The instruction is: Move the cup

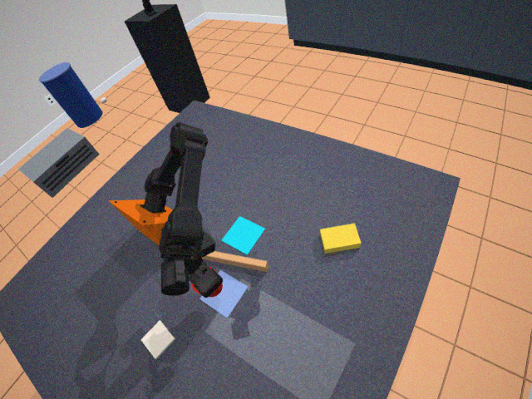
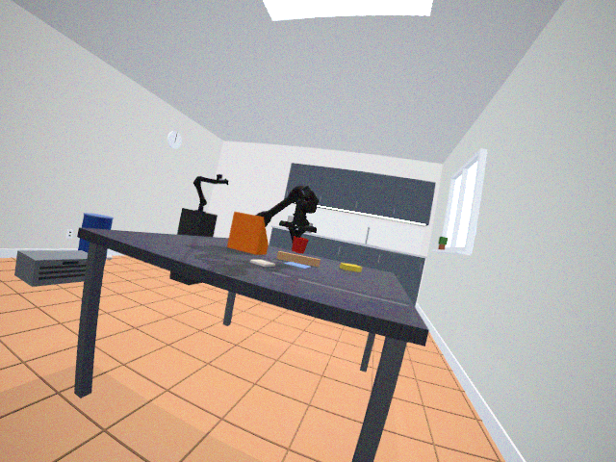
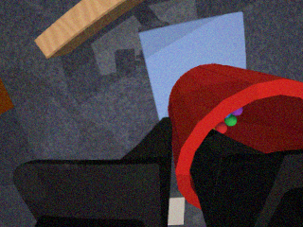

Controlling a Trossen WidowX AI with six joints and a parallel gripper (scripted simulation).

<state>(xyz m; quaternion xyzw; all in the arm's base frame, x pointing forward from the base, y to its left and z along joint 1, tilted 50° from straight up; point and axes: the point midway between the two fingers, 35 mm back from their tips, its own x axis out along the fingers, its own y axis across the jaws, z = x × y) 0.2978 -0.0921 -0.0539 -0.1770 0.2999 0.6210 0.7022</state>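
The red cup lies 3 cm ahead of my gripper tip and 1 cm to the right of it. Also, from my gripper tip: wooden bar 1 cm ahead, 10 cm to the left, 9 cm below; pale blue pad 4 cm ahead, 11 cm below; cyan pad 2 cm behind, 20 cm to the left, 11 cm below.
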